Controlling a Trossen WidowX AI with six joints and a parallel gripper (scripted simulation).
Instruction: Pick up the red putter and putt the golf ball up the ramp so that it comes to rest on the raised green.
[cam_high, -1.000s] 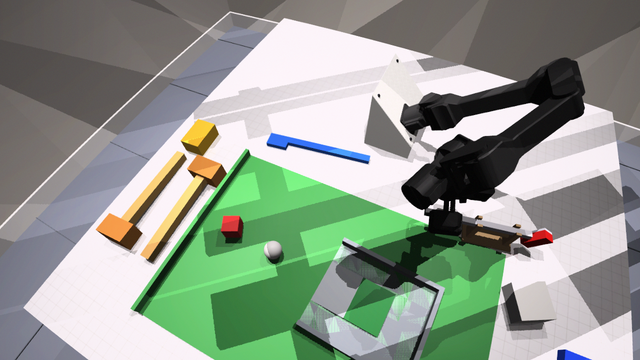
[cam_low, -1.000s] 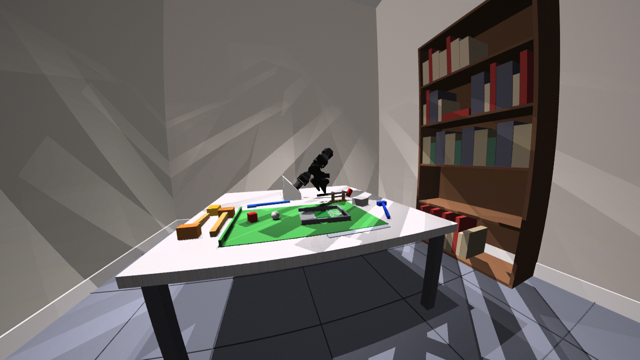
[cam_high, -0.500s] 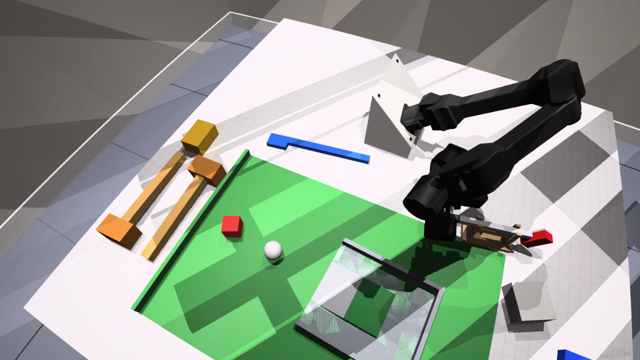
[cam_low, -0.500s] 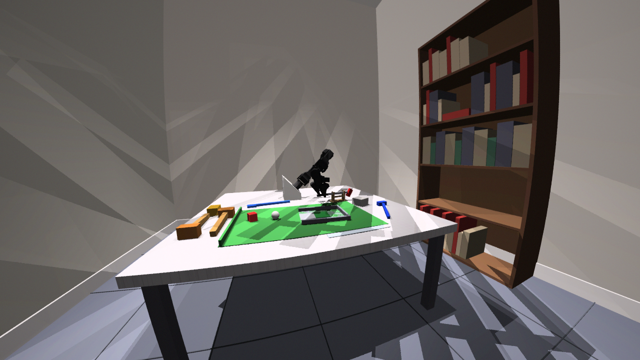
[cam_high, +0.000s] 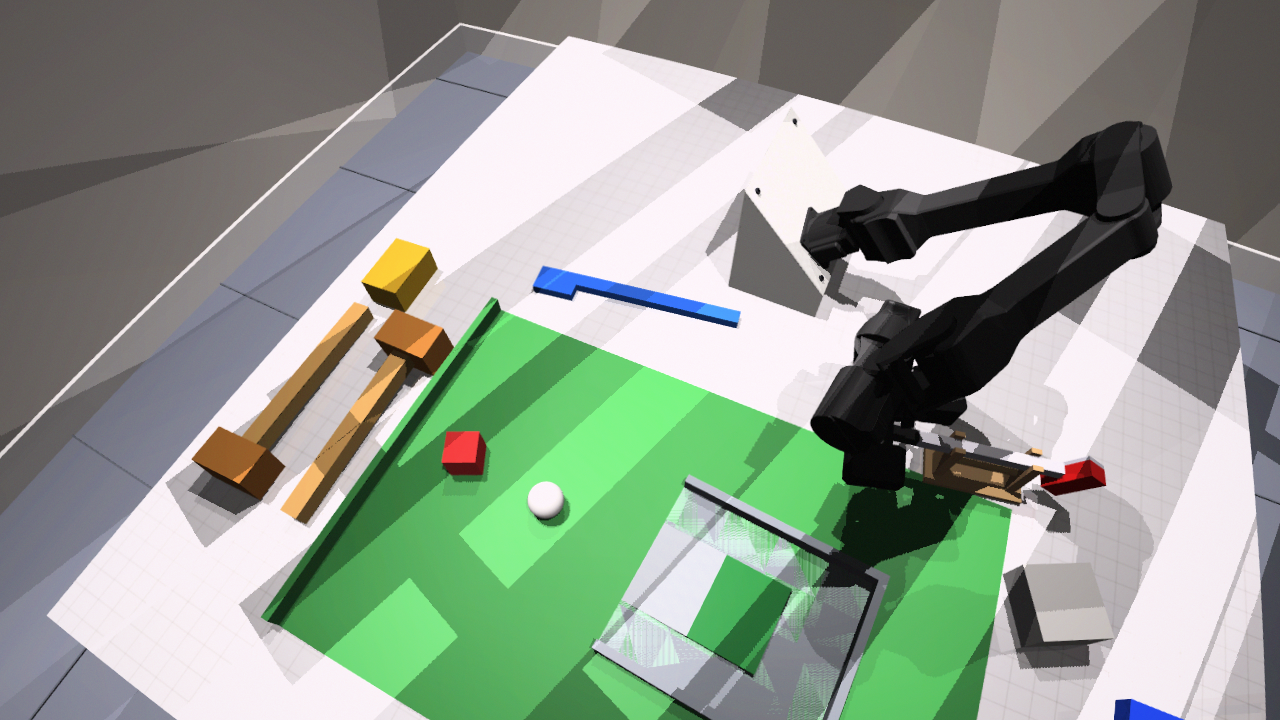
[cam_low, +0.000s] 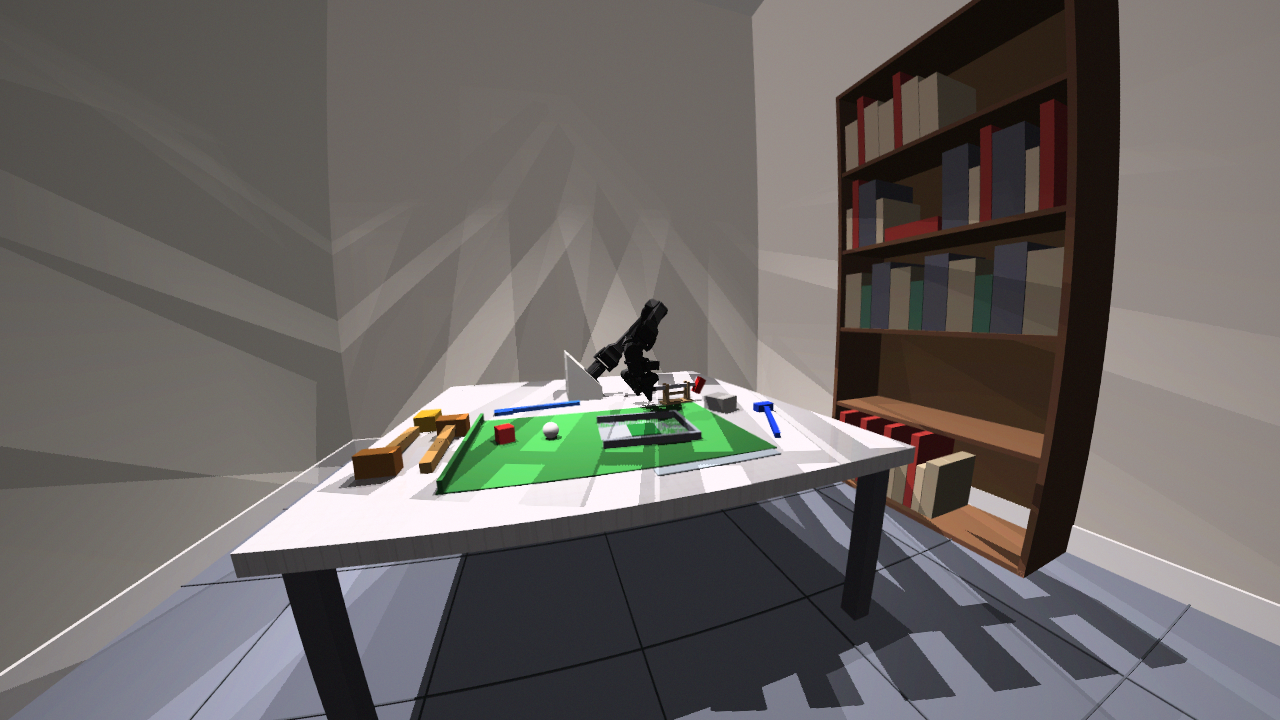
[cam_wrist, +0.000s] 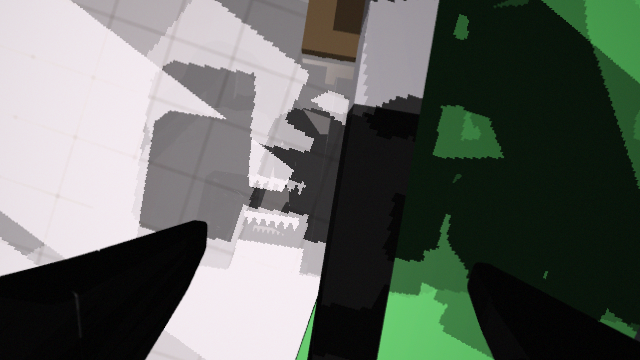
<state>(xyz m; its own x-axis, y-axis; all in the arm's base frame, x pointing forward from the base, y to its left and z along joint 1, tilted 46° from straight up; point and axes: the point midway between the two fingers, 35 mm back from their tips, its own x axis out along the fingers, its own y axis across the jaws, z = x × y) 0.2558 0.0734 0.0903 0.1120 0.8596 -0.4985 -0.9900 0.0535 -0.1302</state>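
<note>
My gripper tip is 13 cm to the right of the wooden stand and 1 cm past it. From my gripper tip the other things lie so: red cube: 47 cm to the right, 16 cm ahead, 1 cm below; then yellow block: 69 cm to the right, 6 cm behind, 1 cm below; then white golf ball: 35 cm to the right, 19 cm ahead, 1 cm below.
</note>
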